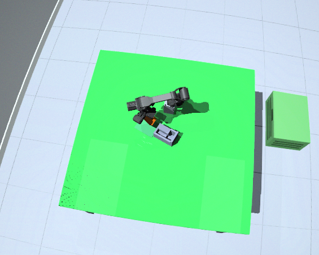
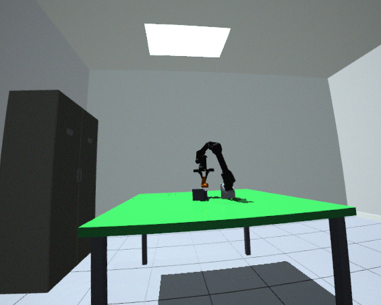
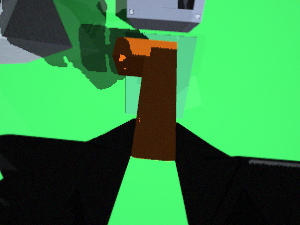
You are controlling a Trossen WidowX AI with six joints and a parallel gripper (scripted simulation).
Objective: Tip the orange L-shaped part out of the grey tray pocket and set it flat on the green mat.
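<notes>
My gripper tip is 17 cm above the pale green mat, 1 cm to the right of it and 1 cm short of it. Round my gripper tip: orange L-shaped part (3 cm to the left, 3 cm below).
</notes>
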